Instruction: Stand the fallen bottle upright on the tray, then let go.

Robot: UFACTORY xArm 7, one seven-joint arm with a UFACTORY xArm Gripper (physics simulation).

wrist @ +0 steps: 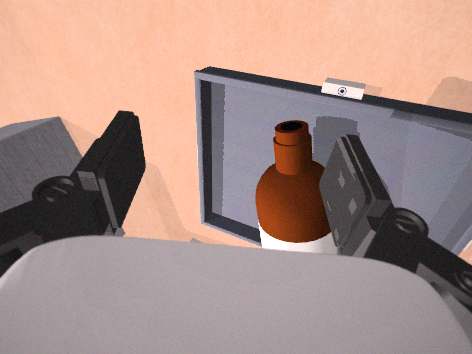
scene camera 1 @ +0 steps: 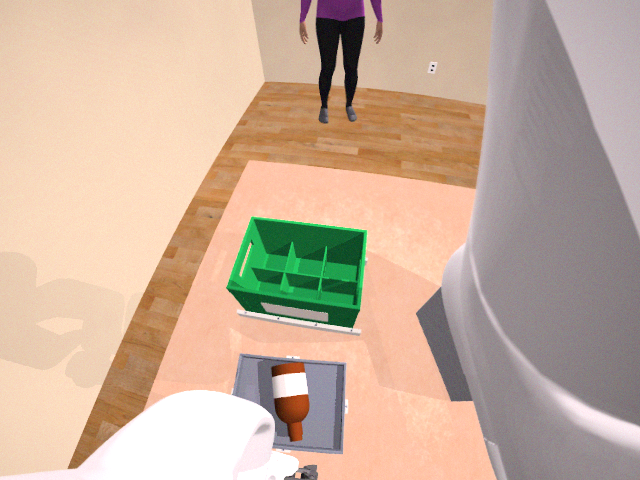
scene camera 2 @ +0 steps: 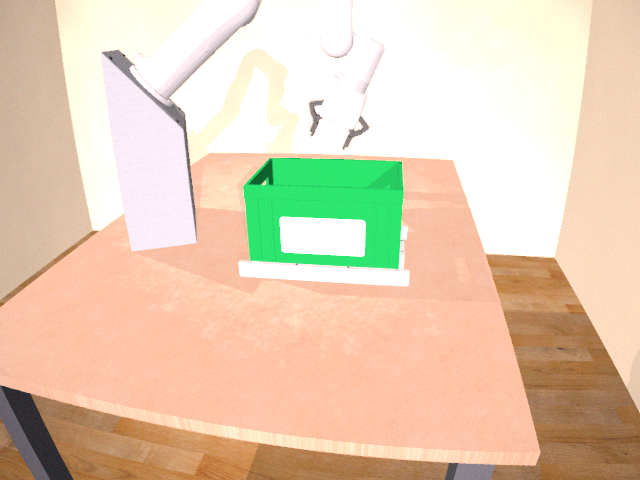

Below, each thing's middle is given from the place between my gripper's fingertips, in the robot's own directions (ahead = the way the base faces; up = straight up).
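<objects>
Brown bottle (scene camera 1: pixel 290 392): 10 cm below my hand, 9 cm to the right of it, 6 cm ahead of it.
</objects>
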